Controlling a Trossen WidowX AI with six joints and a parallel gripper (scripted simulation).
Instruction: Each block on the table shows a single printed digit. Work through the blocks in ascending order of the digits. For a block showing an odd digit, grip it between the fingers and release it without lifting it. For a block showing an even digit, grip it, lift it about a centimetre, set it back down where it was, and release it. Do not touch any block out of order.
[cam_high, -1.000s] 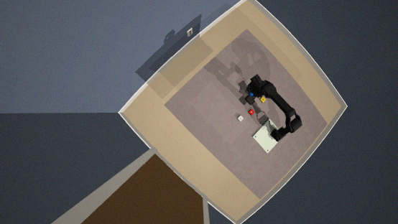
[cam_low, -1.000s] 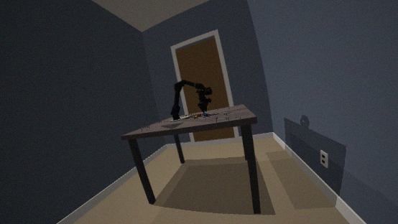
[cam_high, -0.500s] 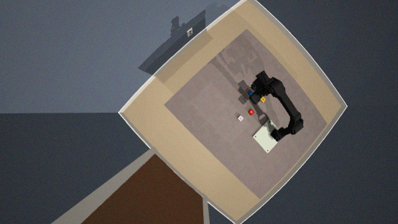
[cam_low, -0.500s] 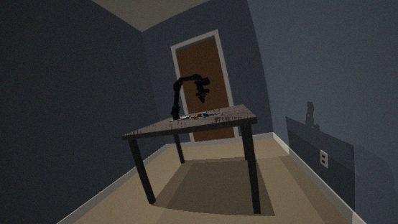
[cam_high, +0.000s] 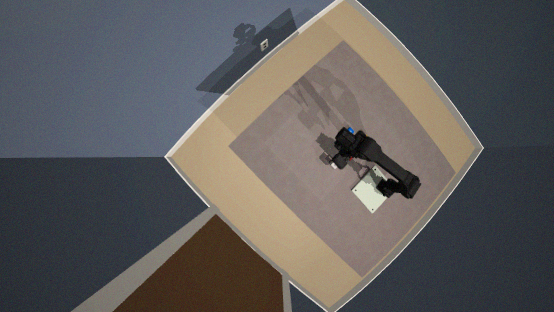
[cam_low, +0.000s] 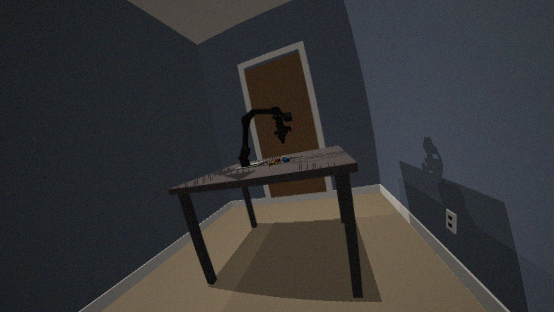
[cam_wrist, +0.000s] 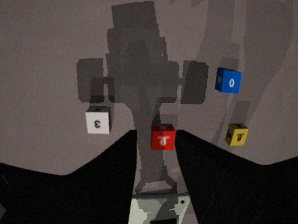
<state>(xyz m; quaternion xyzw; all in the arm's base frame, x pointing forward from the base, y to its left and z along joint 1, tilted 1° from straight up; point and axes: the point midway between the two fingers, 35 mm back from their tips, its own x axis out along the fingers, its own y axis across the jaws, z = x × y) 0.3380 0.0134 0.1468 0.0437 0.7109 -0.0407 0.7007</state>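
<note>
The white block lies 11 cm below my gripper tip, 7 cm to the left of it and 3 cm behind it. From my gripper tip the other things lie so: red block: 11 cm below, 7 cm behind, 2 cm to the right; then yellow block: 15 cm to the right, 11 cm below, 8 cm behind; then blue block: 12 cm to the right, 11 cm below, 1 cm ahead.
</note>
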